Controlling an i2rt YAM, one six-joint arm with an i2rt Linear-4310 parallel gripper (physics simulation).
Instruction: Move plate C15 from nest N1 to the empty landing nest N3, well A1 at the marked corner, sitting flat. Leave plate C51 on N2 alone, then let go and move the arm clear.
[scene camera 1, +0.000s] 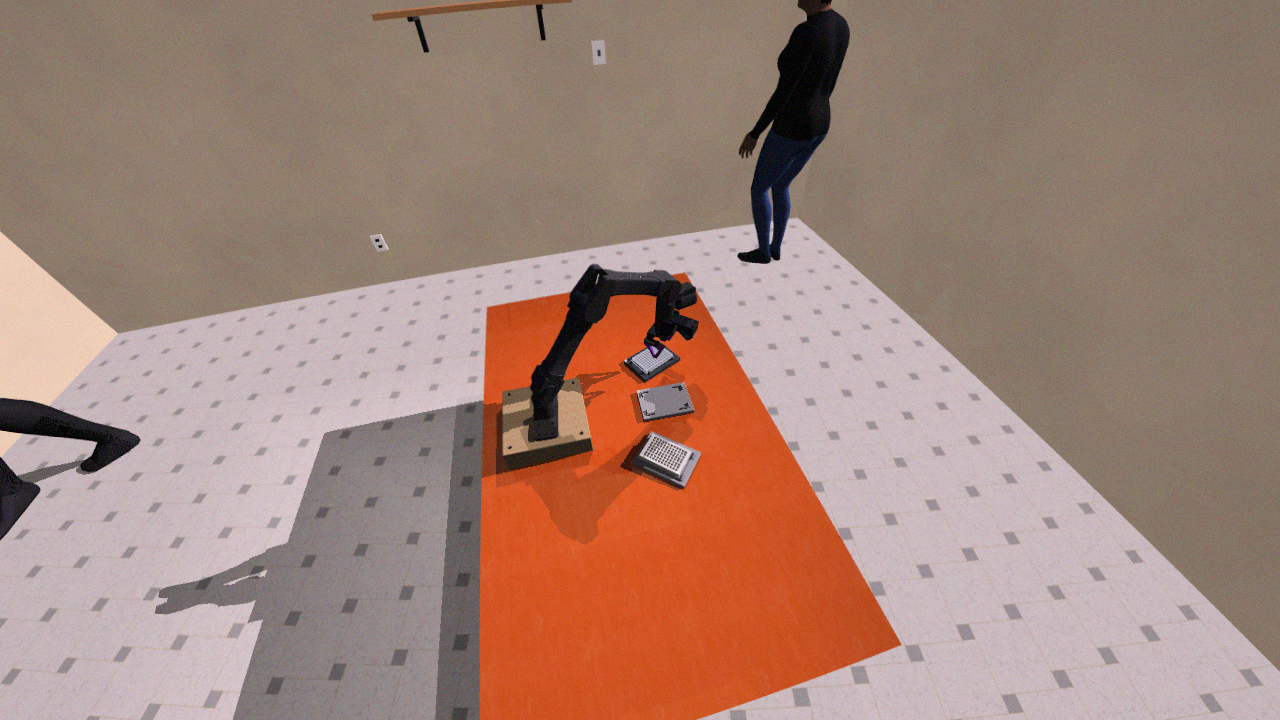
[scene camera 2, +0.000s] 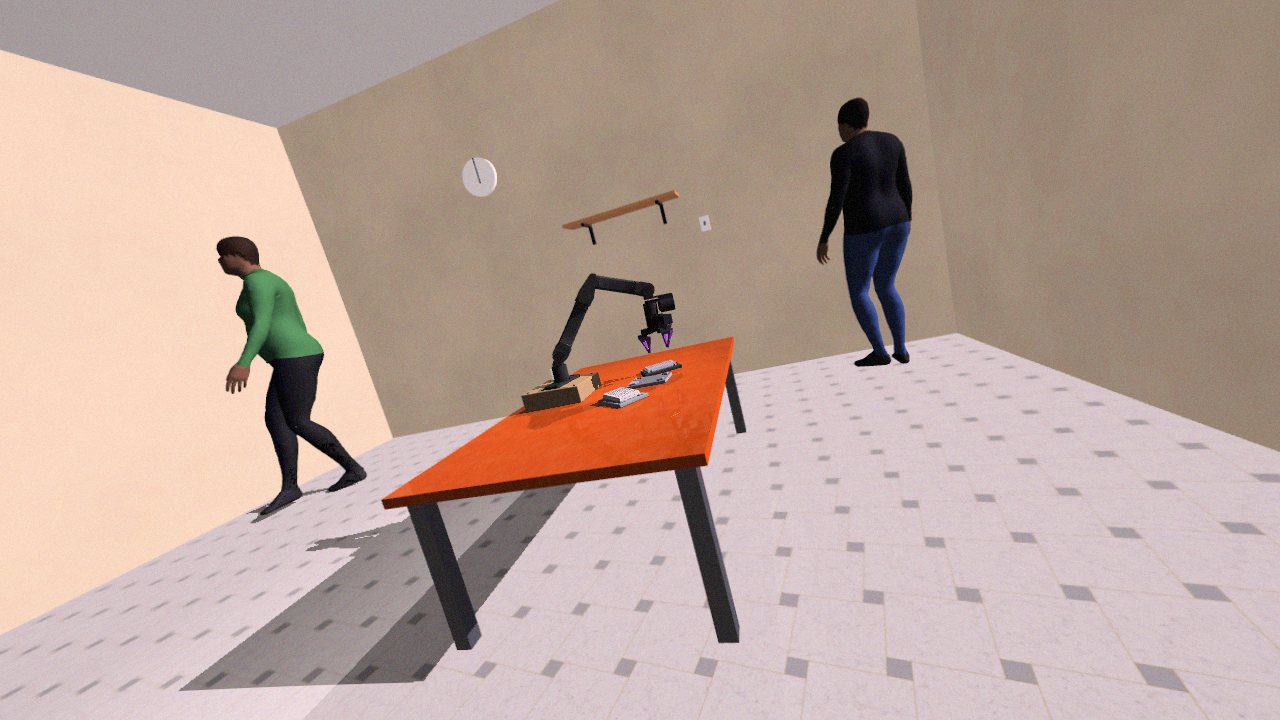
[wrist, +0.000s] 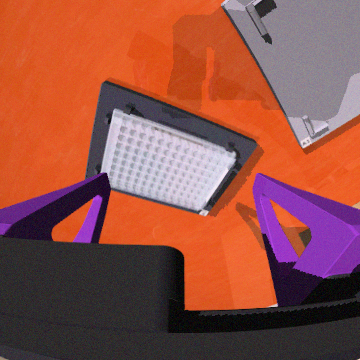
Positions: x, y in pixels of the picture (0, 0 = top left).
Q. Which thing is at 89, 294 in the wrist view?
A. The gripper.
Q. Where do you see a grey well plate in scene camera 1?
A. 659, 452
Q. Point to a dark nest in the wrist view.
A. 111, 95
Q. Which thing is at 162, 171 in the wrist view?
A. A clear well plate.
